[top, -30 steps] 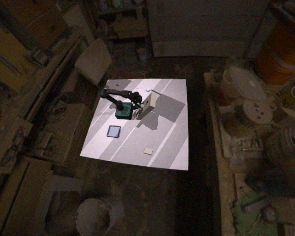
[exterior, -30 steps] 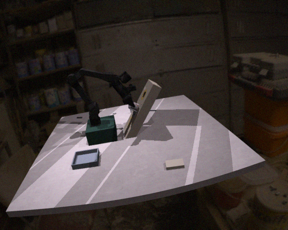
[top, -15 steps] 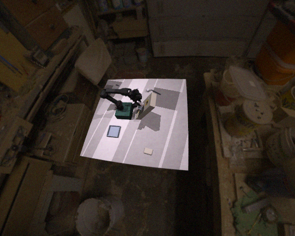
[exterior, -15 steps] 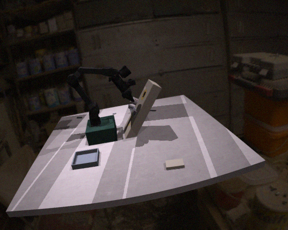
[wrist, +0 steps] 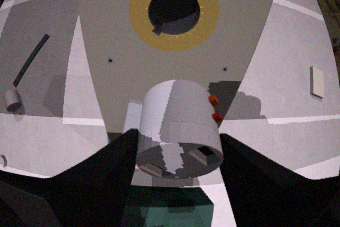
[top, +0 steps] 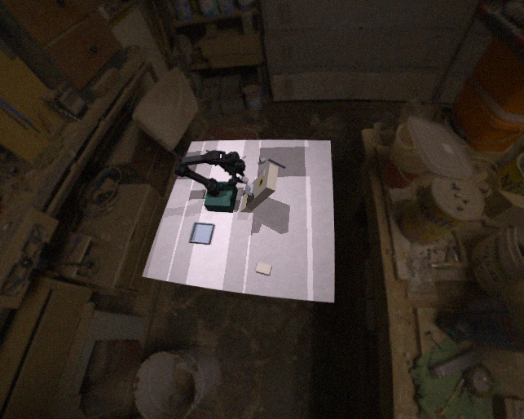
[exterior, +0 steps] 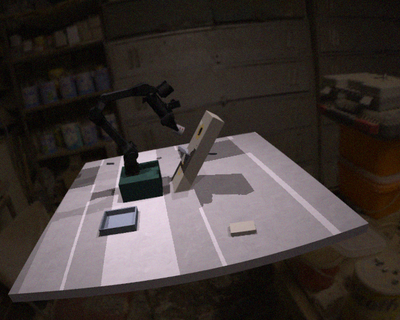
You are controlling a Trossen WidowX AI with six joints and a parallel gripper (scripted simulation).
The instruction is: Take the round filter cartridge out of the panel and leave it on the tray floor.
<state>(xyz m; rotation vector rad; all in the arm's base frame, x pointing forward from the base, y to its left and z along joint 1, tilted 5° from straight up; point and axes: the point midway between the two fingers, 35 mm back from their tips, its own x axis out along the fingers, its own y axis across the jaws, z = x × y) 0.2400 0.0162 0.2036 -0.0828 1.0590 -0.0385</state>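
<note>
Right now the dark tray is 310 mm behind my gripper tip, 280 mm to the right of it and 270 mm below it. The rest, counted from my gripper tip: beige service panel (110 mm below, 70 mm ahead, 10 mm to the left); then round filter cartridge (right at my gripper tip); then ledge (130 mm below, 20 mm ahead).
</note>
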